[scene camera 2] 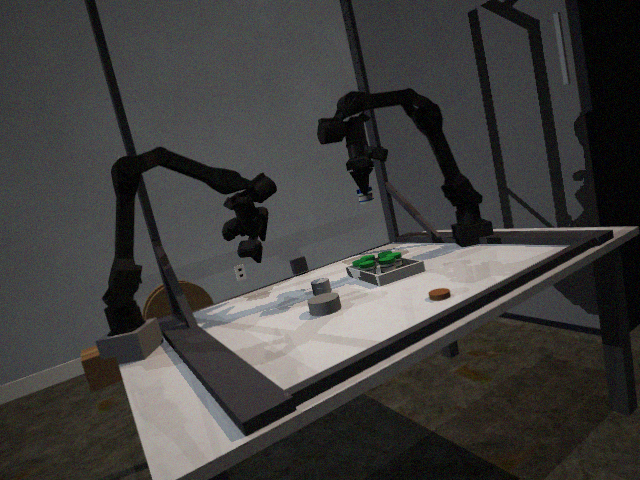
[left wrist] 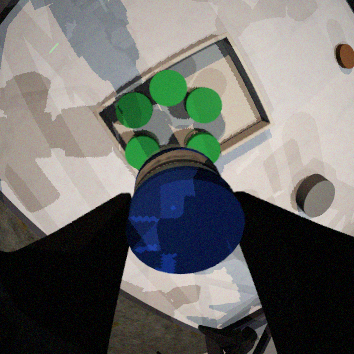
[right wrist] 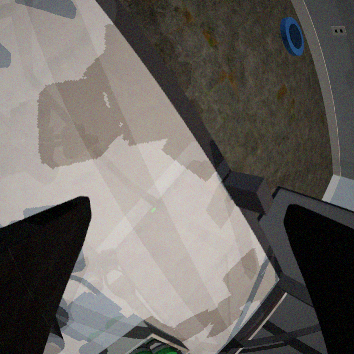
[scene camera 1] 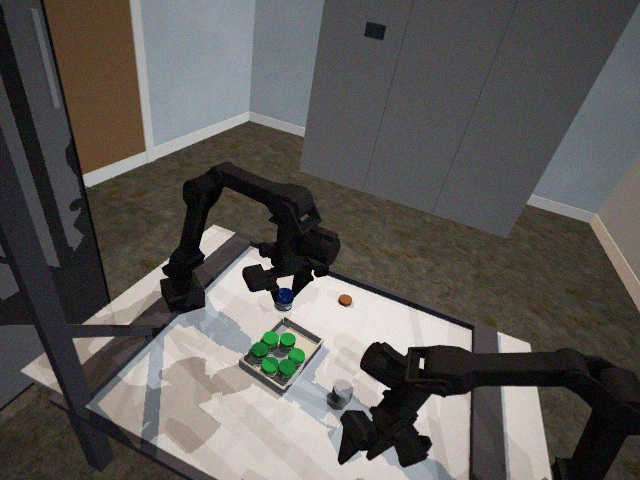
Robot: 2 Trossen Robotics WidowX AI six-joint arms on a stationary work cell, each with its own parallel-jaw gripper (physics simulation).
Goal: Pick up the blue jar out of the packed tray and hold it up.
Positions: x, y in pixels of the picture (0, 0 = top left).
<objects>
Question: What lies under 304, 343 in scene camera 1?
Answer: A packed tray.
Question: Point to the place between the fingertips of the left gripper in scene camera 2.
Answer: At 366, 194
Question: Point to a blue jar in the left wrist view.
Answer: At 183, 217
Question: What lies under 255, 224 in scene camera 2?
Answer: The right gripper.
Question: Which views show the left gripper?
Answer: Scene camera 2, the left wrist view and scene camera 1 only.
</objects>
